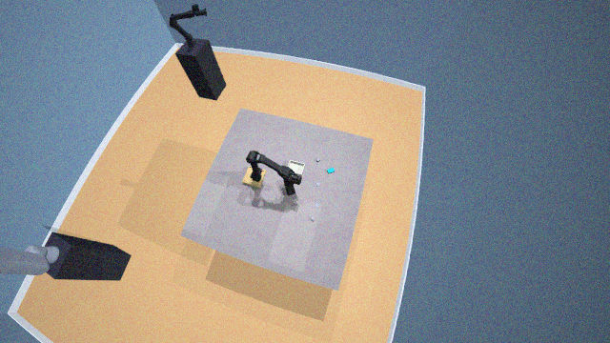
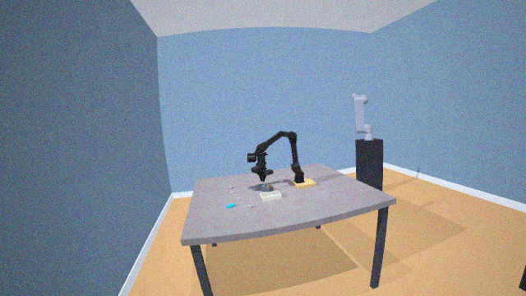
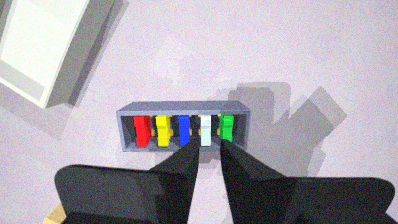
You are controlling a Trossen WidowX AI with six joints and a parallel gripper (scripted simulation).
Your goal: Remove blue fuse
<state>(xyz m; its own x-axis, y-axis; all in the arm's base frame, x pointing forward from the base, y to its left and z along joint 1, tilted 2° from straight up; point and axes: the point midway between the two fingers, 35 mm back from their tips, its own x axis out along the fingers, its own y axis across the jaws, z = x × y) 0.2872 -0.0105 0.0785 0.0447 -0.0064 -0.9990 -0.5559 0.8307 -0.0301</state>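
Now: the blue fuse 2 cm behind my gripper tip, 1 cm to the left of it and 5 cm below it. Also, from my gripper tip: tray (2 cm behind, 19 cm to the left, 7 cm below).
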